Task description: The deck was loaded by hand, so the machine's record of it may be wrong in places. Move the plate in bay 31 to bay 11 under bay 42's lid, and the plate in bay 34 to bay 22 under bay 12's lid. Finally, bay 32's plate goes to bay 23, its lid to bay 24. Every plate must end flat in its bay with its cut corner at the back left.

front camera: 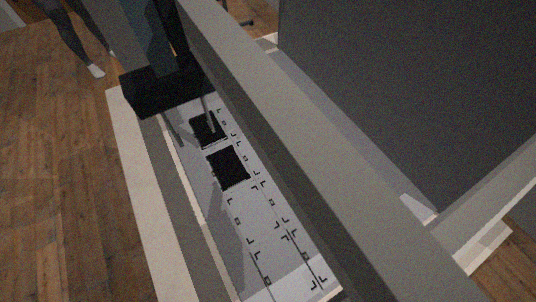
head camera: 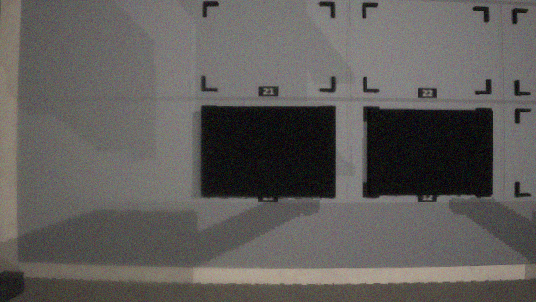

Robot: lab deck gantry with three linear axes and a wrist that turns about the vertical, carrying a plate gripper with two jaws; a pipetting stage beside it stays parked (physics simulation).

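Places are measured from the robot's base along level axes (x ahead, y left, z up), in metres.
Pixels of known places: gripper, fingertip midpoint: (front camera: 195, 134); robot's base, link origin: (front camera: 189, 122) (head camera: 204, 193).
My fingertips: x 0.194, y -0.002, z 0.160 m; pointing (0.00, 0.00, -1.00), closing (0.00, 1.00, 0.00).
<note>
For each thing: its top centre in the pictures, then the offset to it from my fingertips. "spot": a spot on its surface instead.
- black rectangular lid, top centre: (head camera: 268, 151) (front camera: 206, 127) 0.143 m down, 0.130 m back, 0.045 m left
- second black piece, top centre: (head camera: 433, 152) (front camera: 227, 165) 0.152 m down, 0.034 m ahead, 0.045 m left
- deck's pale front rim, surface spot: (head camera: 350, 275) spot: 0.170 m down, 0.042 m back, 0.087 m right
- bay 13, surface spot: (head camera: 527, 155) spot: 0.160 m down, 0.144 m ahead, 0.042 m left
A black rectangular lid (front camera: 201, 131) (head camera: 268, 151) lies flat in bay 11, with a thin pale edge below it in the front view. A second black piece (front camera: 228, 168) (head camera: 430, 152) lies flat in bay 12, a little to the right of its left corner marks. Their cut corners cannot be made out. My gripper (front camera: 197, 138) is open, its two jaws apart above bay 11 in the front view. The jaws do not show in the head view. Bays 21 (head camera: 268, 50) and 22 (head camera: 427, 50) show bare surface and corner marks. Bays 31, 32, 34 and 42 do not show.
A thick grey beam (front camera: 320, 120) crosses the front view and hides the deck's back rows. The deck's pale front rim (head camera: 350, 275) runs along the bottom of the head view. Part of bay 13 (head camera: 527, 155) shows at the right. Shadows fall over the front strip.
</note>
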